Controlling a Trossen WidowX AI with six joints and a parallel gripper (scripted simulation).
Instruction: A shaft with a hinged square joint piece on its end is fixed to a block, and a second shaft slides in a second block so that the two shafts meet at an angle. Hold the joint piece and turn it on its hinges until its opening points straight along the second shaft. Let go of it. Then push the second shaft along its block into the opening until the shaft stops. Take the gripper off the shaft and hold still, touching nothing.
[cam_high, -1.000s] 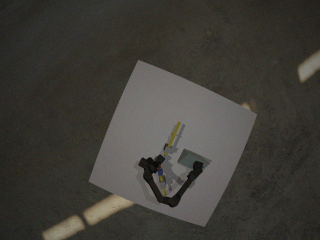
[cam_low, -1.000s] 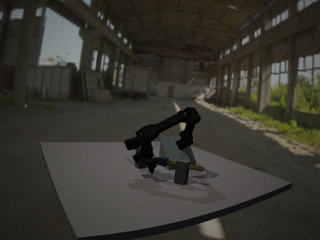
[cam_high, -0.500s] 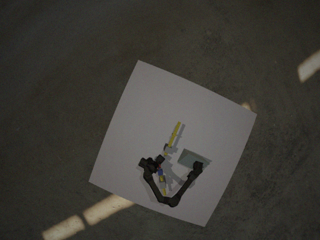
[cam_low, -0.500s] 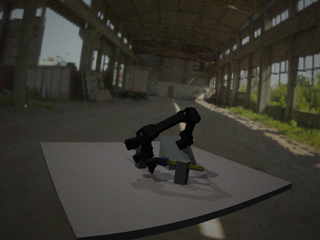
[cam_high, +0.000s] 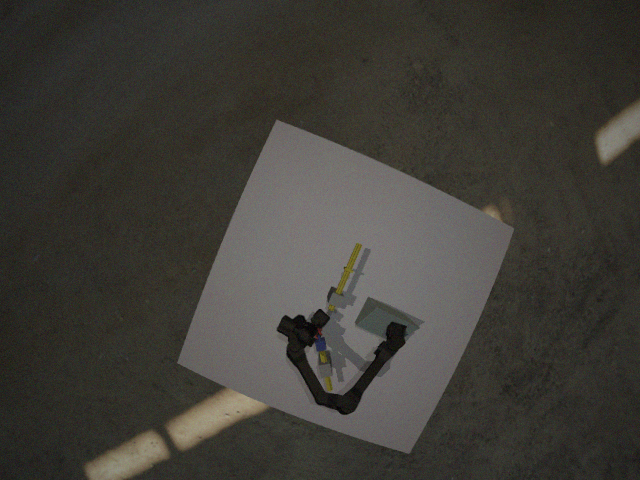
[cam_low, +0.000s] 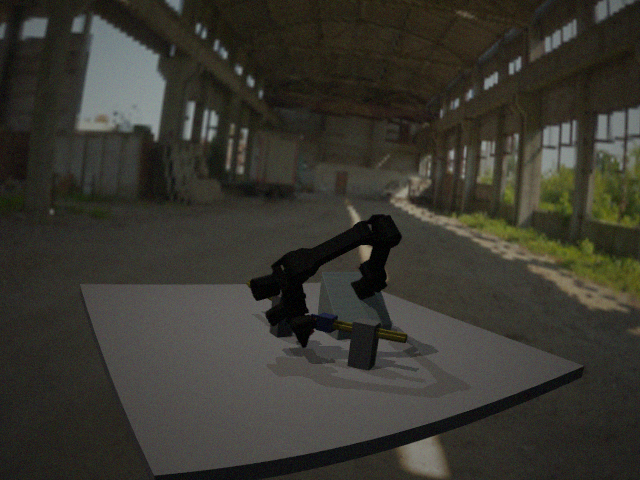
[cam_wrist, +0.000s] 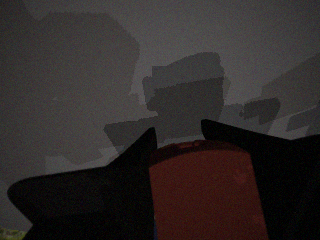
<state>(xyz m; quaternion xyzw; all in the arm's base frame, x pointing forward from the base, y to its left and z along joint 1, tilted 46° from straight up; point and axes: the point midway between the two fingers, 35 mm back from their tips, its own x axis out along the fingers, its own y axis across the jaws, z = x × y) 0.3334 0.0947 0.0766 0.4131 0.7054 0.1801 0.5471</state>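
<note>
Now: the red joint piece 50 mm above my gripper tip.
</note>
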